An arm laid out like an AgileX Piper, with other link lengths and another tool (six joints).
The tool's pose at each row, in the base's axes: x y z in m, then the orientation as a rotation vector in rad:
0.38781 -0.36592 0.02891 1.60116 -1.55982 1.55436
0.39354 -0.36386 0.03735 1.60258 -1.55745 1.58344
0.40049 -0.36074 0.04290 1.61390 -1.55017 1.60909
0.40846 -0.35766 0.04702 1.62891 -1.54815 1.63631
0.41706 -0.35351 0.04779 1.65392 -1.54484 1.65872
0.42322 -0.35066 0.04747 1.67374 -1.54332 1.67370
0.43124 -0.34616 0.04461 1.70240 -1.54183 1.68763
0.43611 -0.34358 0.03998 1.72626 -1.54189 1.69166
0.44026 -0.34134 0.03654 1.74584 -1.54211 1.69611
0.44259 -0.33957 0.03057 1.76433 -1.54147 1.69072
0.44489 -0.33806 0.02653 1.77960 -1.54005 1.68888
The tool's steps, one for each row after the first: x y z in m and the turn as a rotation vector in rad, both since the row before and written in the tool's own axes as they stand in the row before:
0.00510 -0.00888 -0.00188 0.02092 0.00386 0.01065
0.00173 -0.00918 -0.00126 0.02346 -0.00155 0.00482
0.00019 -0.00948 -0.00017 0.02544 -0.00623 0.00892
-0.00342 -0.00894 0.00035 0.02649 -0.01337 0.00528
-0.00317 -0.00596 0.00078 0.01890 -0.01141 0.00392
-0.00659 -0.00692 0.00122 0.02187 -0.01773 0.00310
-0.00638 -0.00279 0.00181 0.01285 -0.01616 0.00051
-0.00501 -0.00261 0.00149 0.01133 -0.01317 0.00112
-0.00644 0.00022 0.00164 0.00421 -0.01335 -0.00333
-0.00467 -0.00056 0.00134 0.00541 -0.01038 -0.00226

